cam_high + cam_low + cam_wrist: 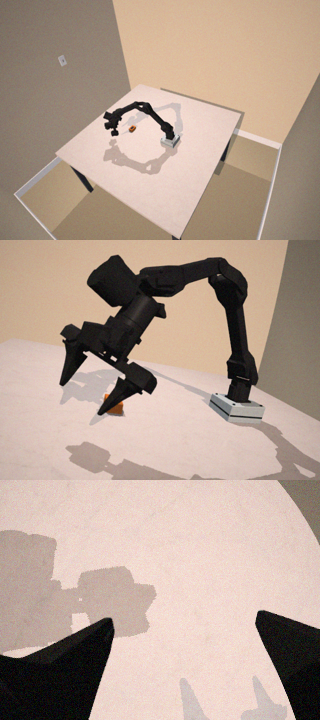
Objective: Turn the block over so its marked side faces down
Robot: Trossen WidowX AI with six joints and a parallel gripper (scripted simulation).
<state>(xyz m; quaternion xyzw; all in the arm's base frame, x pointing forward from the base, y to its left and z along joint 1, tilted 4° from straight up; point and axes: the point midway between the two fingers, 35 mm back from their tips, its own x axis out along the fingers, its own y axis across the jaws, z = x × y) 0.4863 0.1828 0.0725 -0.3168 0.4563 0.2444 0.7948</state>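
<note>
Right now the block is 110 mm behind my gripper tip, 170 mm to the right of it and 60 mm below it.
</note>
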